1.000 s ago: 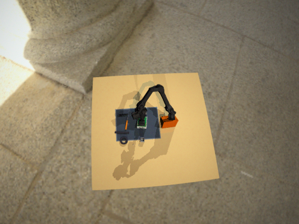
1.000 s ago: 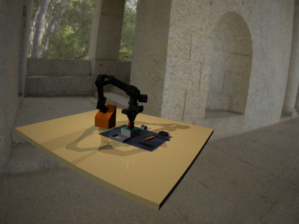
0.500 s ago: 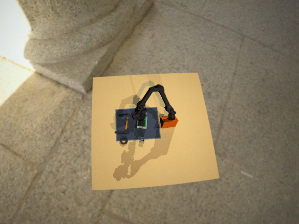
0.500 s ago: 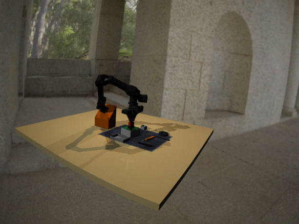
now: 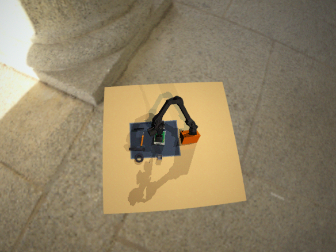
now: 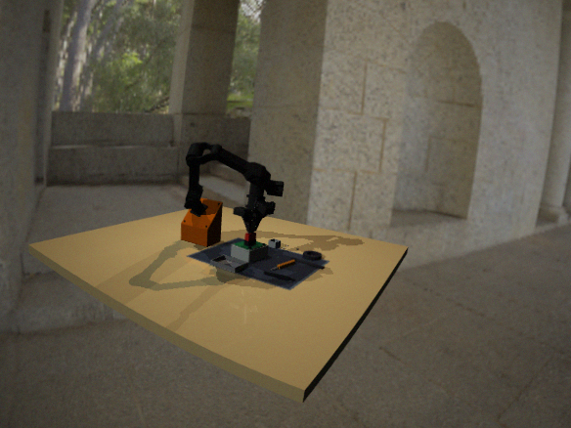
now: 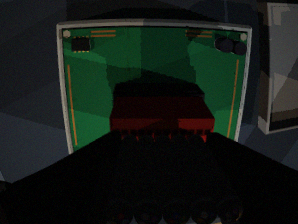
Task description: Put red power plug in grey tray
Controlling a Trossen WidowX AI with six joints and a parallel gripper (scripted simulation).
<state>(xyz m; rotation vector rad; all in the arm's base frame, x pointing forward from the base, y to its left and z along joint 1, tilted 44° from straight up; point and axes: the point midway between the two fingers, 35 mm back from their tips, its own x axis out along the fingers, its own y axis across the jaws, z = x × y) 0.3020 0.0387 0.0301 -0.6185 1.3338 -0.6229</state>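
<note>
My gripper tip is now 1 cm above the red power plug. The rest, counted from my gripper tip: blue mat (11 cm below, 5 cm ahead); black bar (21 cm ahead, 11 cm to the left, 10 cm below).
</note>
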